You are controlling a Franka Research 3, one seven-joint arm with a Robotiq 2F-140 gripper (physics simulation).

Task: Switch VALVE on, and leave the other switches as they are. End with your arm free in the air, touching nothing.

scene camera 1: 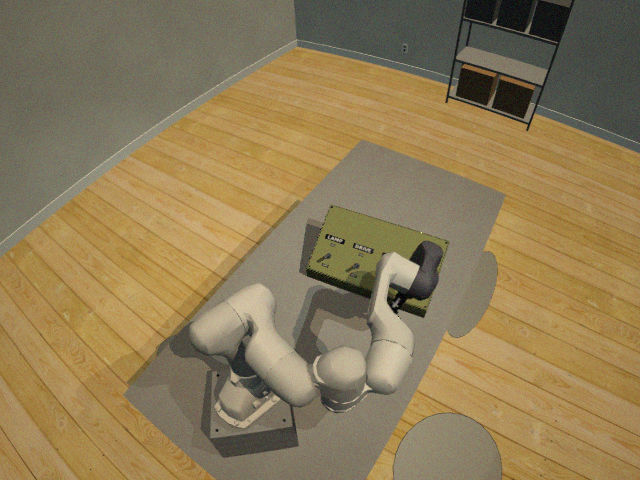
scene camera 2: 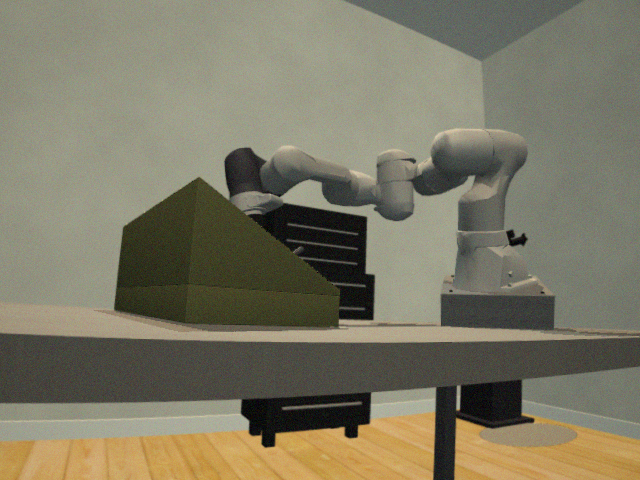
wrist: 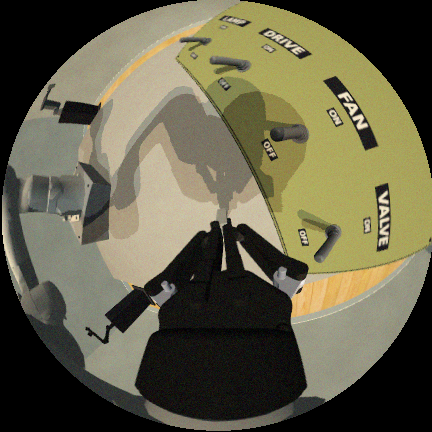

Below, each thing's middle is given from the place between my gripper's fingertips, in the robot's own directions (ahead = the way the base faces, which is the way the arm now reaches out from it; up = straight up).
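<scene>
My gripper's sitting 19 cm short of the olive sloped switch panel [scene camera 2: 196, 258], and it's 15 cm to the right of the panel and 7 cm below it.
</scene>
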